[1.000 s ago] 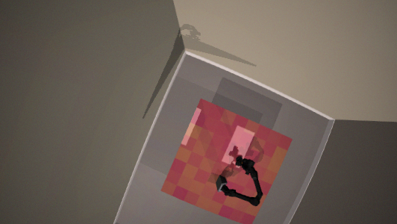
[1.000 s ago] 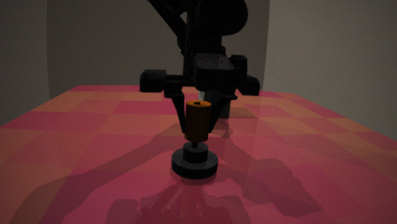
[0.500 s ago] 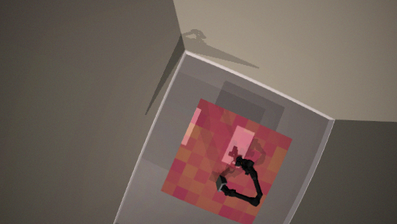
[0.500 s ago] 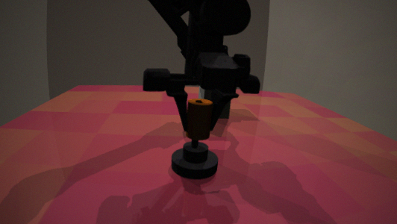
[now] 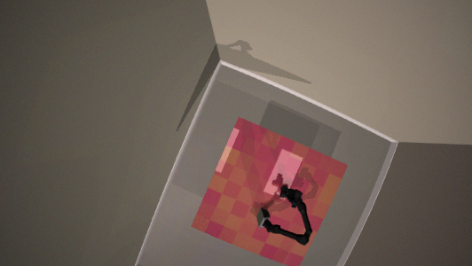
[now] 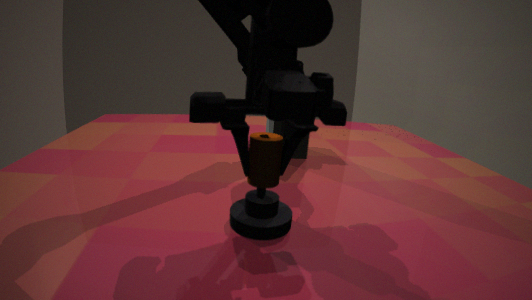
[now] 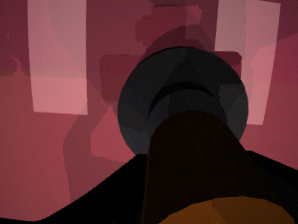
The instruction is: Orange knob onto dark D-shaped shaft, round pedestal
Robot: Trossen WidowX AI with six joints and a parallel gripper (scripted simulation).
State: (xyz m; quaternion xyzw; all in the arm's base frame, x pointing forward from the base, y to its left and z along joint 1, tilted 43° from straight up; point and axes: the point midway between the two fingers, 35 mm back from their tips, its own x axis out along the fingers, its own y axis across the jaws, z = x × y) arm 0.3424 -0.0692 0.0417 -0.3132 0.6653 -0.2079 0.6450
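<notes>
My gripper tip is 20 mm below the orange knob. Also, from my gripper tip: dark pedestal (40 mm below).
</notes>
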